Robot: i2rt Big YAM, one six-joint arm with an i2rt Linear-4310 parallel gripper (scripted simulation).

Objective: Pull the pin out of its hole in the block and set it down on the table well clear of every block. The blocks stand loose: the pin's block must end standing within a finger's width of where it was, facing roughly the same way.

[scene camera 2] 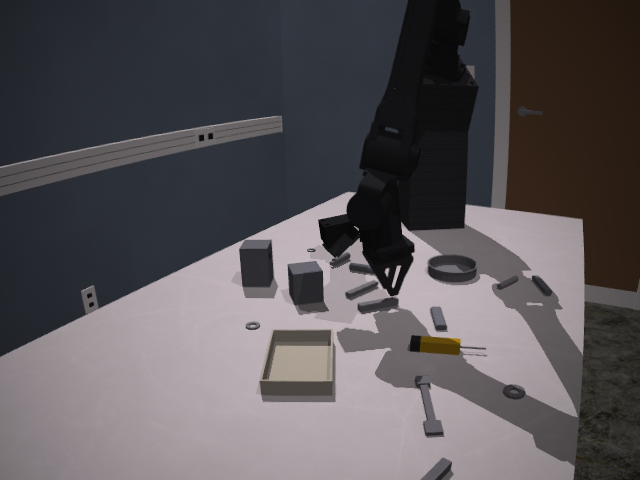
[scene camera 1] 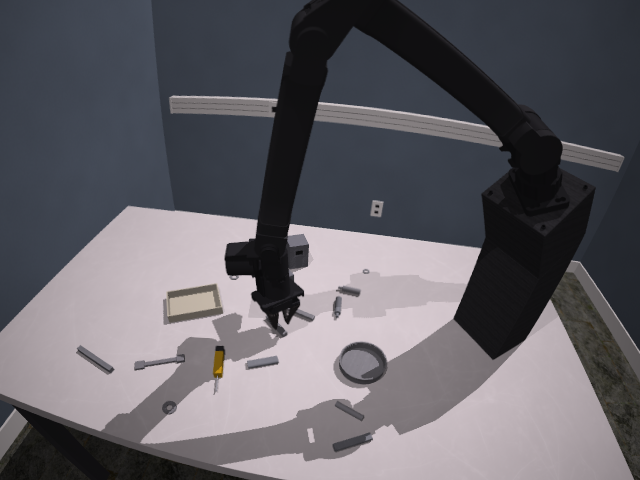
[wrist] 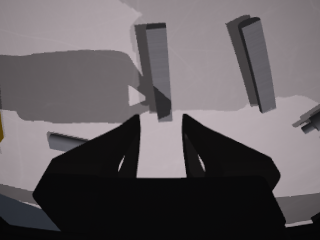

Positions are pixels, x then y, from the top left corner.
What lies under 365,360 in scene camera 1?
A round dish.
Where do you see a block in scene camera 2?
At 256,259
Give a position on a round dish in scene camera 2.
459,268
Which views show the tray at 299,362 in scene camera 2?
Scene camera 2 and scene camera 1 only.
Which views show my gripper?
Scene camera 2, scene camera 1 and the wrist view: all of them.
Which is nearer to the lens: the bolt-like piece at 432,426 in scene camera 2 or the yellow tool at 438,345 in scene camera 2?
The bolt-like piece.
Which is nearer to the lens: the bolt-like piece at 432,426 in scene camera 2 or the tray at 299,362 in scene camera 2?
The bolt-like piece.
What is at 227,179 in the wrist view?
My gripper.
